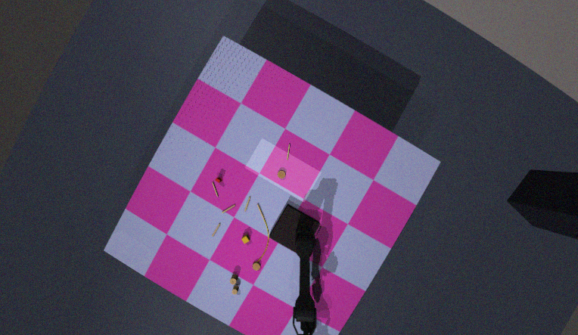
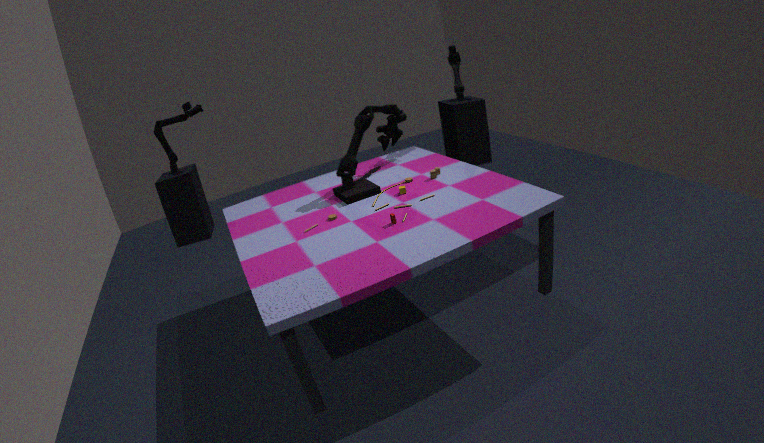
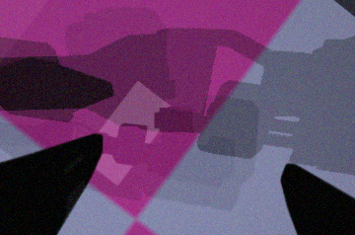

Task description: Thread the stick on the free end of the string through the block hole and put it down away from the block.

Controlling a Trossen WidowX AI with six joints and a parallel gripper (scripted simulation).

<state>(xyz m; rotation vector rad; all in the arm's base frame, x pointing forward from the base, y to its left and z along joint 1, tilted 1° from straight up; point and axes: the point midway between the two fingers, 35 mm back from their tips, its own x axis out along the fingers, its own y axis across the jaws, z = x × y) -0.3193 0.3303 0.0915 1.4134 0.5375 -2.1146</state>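
Now: gripper tip 520 mm short of the yellow wooden block, 100 mm to the left of it and 80 mm above it. Also, from my gripper tip: round wooden button 390 mm ahead, 20 mm to the right, 80 mm below; then red object 810 mm ahead, 240 mm to the right, 70 mm below; then thin wooden stick 540 mm ahead, 250 mm to the right, 90 mm below.
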